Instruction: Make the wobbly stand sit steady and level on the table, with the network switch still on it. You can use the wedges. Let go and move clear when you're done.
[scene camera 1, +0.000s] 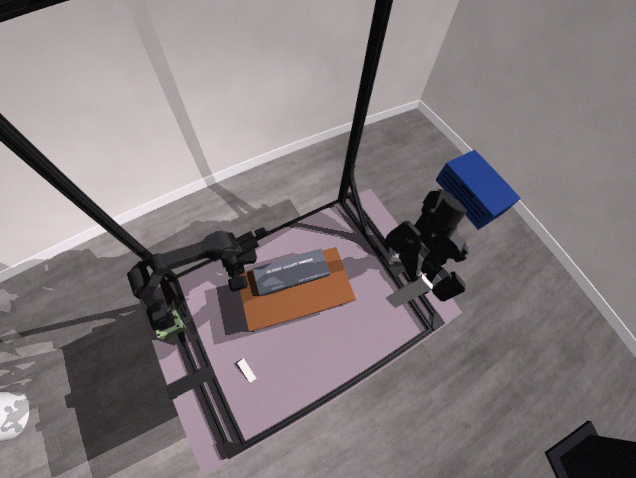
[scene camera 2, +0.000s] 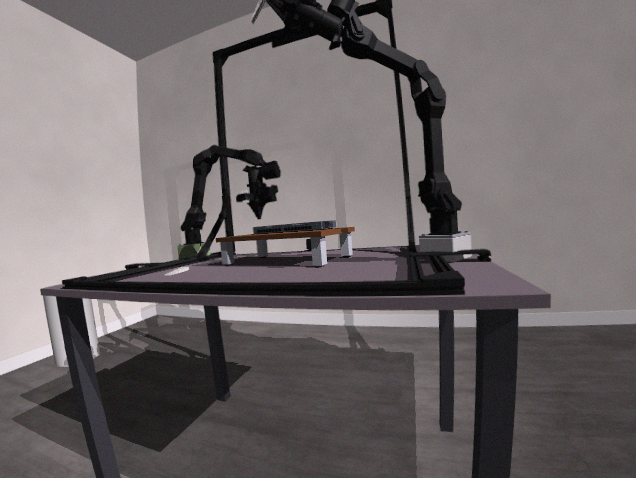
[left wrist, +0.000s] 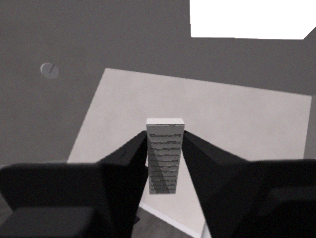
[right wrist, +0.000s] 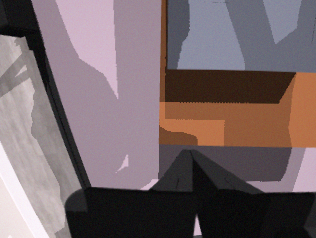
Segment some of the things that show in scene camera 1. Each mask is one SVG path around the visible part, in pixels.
The left gripper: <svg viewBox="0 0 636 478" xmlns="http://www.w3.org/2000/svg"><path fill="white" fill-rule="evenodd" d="M386 236L385 242L393 251L399 251L402 246L407 246L406 250L399 254L399 259L403 263L411 282L415 282L418 279L420 271L423 274L426 273L427 280L435 285L434 287L432 286L433 294L443 302L465 291L465 282L456 272L449 273L445 267L442 268L442 265L446 264L449 258L454 259L455 262L460 262L469 255L468 246L456 229L448 228L438 233L437 236L434 233L425 234L415 240L414 243L412 239L419 237L421 233L410 221L404 221Z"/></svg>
A grey network switch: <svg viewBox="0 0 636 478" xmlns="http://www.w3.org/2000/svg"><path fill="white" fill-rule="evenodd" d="M322 249L252 268L259 295L264 296L330 276Z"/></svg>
A stand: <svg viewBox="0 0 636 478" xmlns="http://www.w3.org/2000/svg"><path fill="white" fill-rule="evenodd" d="M337 248L334 247L322 251L331 273L330 276L264 296L259 295L253 270L245 271L244 274L241 274L246 276L248 287L240 290L249 332L256 332L266 327L355 301L355 295Z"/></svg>
